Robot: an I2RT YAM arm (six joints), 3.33 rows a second.
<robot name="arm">
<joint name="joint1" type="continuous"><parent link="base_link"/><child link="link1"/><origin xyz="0 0 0.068" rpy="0 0 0"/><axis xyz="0 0 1"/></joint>
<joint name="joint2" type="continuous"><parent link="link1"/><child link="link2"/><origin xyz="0.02 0.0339 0.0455" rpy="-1.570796 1.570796 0"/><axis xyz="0 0 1"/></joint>
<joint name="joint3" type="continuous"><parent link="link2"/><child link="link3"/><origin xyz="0 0.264 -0.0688" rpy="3.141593 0 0"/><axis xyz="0 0 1"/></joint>
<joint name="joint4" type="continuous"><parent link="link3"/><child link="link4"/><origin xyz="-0.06 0.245 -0.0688" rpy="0 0 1.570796"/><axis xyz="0 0 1"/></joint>
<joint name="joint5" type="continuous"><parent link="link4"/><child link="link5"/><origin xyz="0.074 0.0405 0.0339" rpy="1.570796 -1.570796 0"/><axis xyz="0 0 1"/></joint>
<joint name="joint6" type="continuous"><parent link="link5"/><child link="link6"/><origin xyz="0 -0.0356 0.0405" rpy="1.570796 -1.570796 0"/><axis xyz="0 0 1"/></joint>
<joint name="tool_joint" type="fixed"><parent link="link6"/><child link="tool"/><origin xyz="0 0 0" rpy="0 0 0"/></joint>
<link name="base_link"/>
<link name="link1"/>
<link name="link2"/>
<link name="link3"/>
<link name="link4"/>
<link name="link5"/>
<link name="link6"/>
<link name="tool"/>
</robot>
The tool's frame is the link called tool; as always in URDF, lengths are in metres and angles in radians. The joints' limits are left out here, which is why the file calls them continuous.
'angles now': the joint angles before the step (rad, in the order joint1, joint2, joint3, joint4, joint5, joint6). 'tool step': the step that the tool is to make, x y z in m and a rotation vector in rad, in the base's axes. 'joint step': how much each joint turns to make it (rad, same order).
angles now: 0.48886, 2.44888, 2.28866, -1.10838, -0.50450, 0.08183
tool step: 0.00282, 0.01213, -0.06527, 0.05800, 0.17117, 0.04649
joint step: 0.01029, 0.13886, 0.00001, 0.01296, -0.13695, -0.00459
